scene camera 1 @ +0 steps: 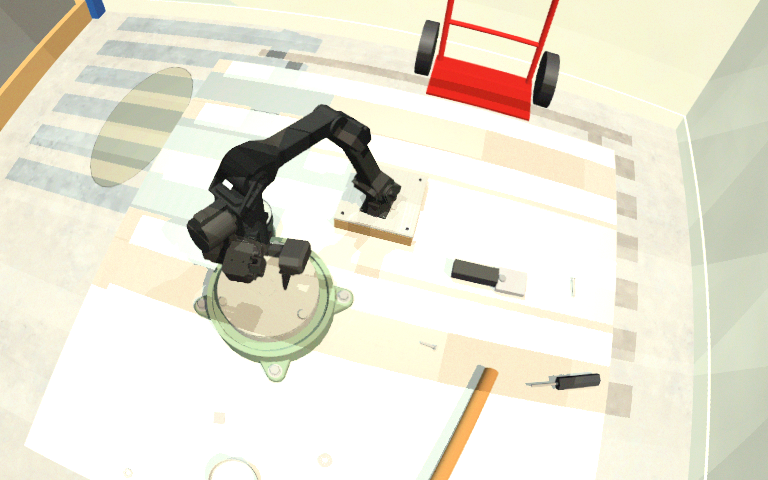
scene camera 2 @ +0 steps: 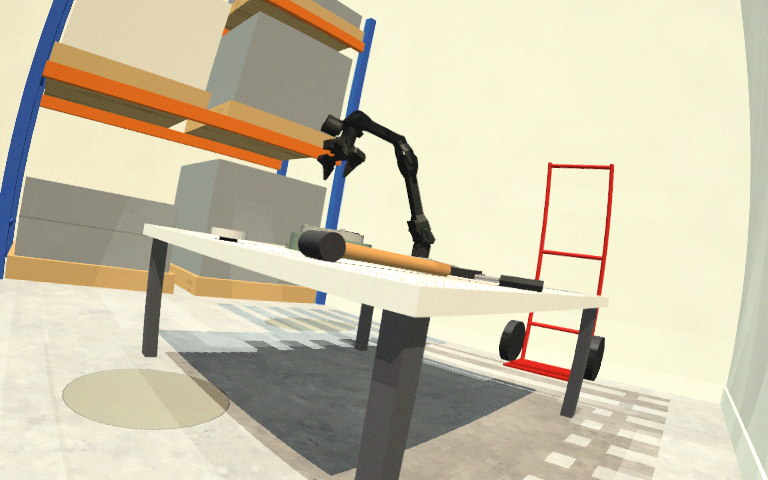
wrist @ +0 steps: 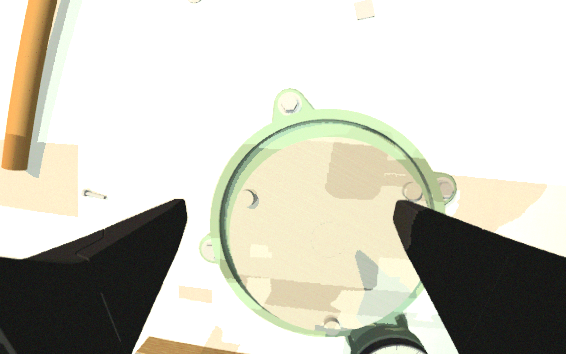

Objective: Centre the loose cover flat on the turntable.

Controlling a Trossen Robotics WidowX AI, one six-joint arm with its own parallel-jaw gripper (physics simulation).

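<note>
A pale round disc with three small round bumps lies level inside a green ring housing with bolted lugs. Where loose cover and turntable part cannot be told, nor whether the disc is exactly centred. My gripper is wide open and empty, pointing down high above the housing. In the wrist view its right finger overlaps the disc's right rim, and its left finger is outside the housing. In scene camera 1 the wrist hides the disc's upper part.
A dial gauge stands against the housing near the right finger. A mallet, a screwdriver, a black-handled tool and a small screw lie on the table. A white round object stands near the table's edge.
</note>
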